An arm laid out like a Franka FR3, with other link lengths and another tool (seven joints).
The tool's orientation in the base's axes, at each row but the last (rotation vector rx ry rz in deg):
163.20 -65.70 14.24
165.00 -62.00 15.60
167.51 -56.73 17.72
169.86 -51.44 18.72
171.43 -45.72 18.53
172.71 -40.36 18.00
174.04 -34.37 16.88
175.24 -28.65 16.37
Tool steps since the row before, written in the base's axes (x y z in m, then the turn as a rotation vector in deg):
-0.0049 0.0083 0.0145 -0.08 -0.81 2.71
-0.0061 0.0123 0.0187 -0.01 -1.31 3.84
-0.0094 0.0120 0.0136 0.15 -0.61 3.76
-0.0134 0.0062 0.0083 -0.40 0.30 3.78
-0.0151 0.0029 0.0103 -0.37 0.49 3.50
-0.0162 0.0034 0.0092 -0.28 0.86 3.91
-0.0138 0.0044 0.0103 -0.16 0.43 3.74
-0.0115 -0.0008 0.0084 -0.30 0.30 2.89
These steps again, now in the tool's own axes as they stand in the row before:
-0.0067 -0.0026 -0.0159 0.96 0.63 -2.59
-0.0091 -0.0055 -0.0206 1.54 0.95 -3.63
-0.0117 -0.0042 -0.0162 1.23 0.29 -3.59
-0.0125 0.0019 -0.0112 0.30 -0.16 -3.80
-0.0121 0.0047 -0.0132 0.17 -0.33 -3.53
-0.0138 0.0040 -0.0123 0.17 -0.71 -3.95
-0.0122 0.0011 -0.0129 0.41 -0.36 -3.73
-0.0089 0.0044 -0.0102 0.16 -0.19 -2.91

